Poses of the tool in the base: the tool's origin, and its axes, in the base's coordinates. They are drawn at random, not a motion.
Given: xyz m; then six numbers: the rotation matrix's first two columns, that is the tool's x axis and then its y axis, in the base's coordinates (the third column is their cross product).
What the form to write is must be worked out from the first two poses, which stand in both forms.
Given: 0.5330, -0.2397, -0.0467, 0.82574, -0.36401, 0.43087, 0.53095, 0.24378, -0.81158
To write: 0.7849, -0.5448, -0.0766, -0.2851, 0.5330, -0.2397, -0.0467
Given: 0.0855, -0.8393, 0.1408, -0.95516, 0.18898, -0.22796, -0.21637, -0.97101, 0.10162
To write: 0.1027, -0.1090, 0.0628, 0.9867, 0.0855, -0.8393, 0.1408
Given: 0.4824, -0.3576, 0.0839, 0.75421, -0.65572, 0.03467, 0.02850, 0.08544, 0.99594
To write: 0.6933, 0.6296, -0.2490, -0.2467, 0.4824, -0.3576, 0.0839
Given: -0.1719, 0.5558, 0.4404, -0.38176, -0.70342, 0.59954, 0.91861, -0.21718, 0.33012
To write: 0.5315, -0.1630, -0.3300, -0.7629, -0.1719, 0.5558, 0.4404
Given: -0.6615, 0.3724, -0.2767, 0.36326, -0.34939, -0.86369, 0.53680, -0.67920, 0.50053
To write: 0.3952, 0.7249, 0.0646, -0.5605, -0.6615, 0.3724, -0.2767
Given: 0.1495, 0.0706, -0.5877, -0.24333, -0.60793, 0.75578, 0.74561, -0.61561, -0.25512
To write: 0.4313, -0.4385, -0.0785, -0.7845, 0.1495, 0.0706, -0.5877
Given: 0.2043, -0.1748, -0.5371, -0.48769, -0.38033, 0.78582, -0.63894, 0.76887, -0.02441
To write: 0.4072, 0.3006, -0.8477, 0.1588, 0.2043, -0.1748, -0.5371
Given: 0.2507, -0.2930, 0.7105, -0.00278, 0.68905, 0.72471, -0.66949, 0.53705, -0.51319
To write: 0.7061, -0.0094, -0.5196, 0.4810, 0.2507, -0.2930, 0.7105
